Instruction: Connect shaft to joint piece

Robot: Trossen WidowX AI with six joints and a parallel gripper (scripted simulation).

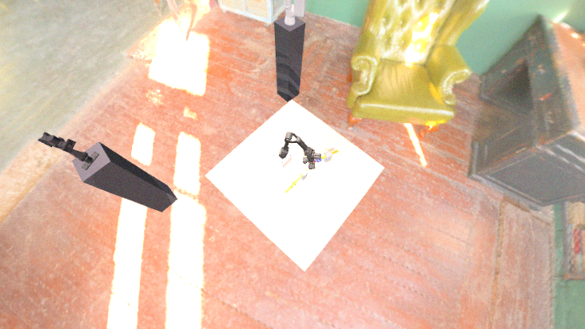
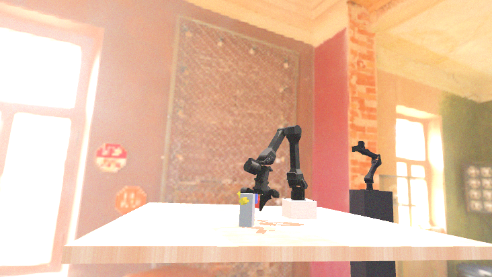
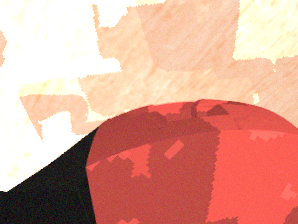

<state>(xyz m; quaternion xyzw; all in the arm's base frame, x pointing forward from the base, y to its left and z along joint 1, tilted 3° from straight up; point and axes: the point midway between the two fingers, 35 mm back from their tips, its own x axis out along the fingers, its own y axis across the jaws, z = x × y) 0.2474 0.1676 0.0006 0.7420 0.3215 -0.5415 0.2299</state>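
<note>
Now: the red joint piece 4 cm above my gripper tip.
</note>
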